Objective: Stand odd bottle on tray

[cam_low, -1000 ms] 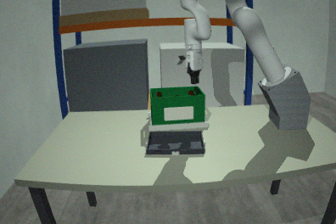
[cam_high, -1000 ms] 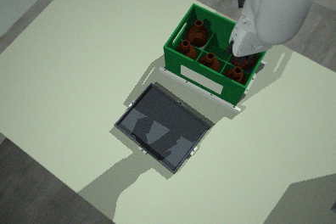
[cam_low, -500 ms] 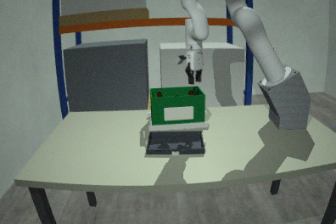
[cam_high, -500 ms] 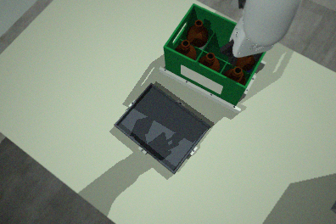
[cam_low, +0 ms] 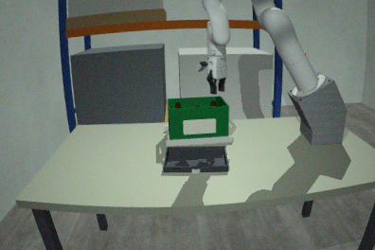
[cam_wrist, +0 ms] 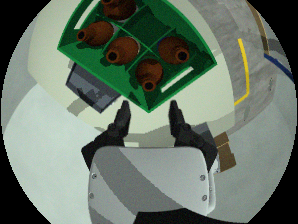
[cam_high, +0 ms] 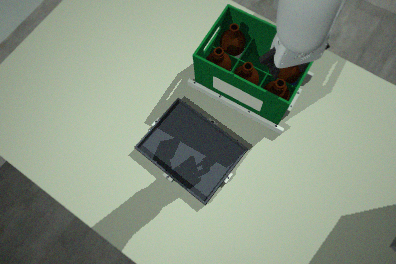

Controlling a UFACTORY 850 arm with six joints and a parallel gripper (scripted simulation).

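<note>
My gripper is now 16 cm above the green crate, 8 cm short of it and 6 cm to the left of it. Also, from my hand: dark grey tray (23 cm below, 21 cm to the left, 17 cm ahead).
</note>
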